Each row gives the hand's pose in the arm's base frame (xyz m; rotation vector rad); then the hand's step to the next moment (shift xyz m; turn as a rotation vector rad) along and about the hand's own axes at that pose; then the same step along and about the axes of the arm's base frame.
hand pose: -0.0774 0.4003 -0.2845 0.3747 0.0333 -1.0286
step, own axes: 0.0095 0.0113 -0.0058 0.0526 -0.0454 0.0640
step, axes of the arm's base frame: 0.0153 -0.0008 -0.0041 -0.0202 -0.0849 0.0362
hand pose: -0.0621 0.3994 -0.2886 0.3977 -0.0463 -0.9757
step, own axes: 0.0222 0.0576 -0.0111 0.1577 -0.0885 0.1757
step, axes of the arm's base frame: 0.0608 0.0138 0.0067 -0.0190 -0.2260 0.1102
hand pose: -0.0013 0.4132 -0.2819 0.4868 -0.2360 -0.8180
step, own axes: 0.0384 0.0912 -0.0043 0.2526 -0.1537 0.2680
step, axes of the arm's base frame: 0.0856 0.0258 0.0426 -0.0330 -0.3646 0.1589
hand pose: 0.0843 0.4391 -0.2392 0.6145 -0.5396 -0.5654
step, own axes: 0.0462 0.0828 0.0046 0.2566 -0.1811 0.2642
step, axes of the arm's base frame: 0.0572 0.0254 0.0713 -0.0367 -0.3843 0.1394
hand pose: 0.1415 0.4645 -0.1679 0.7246 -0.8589 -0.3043
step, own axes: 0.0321 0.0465 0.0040 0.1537 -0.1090 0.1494
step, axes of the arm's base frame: 0.0154 0.0153 0.0523 -0.0151 -0.2265 0.0793
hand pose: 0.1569 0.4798 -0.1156 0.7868 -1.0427 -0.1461
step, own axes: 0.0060 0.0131 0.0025 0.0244 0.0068 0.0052
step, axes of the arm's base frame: -0.0022 0.0054 0.0134 0.0068 -0.0090 0.0233
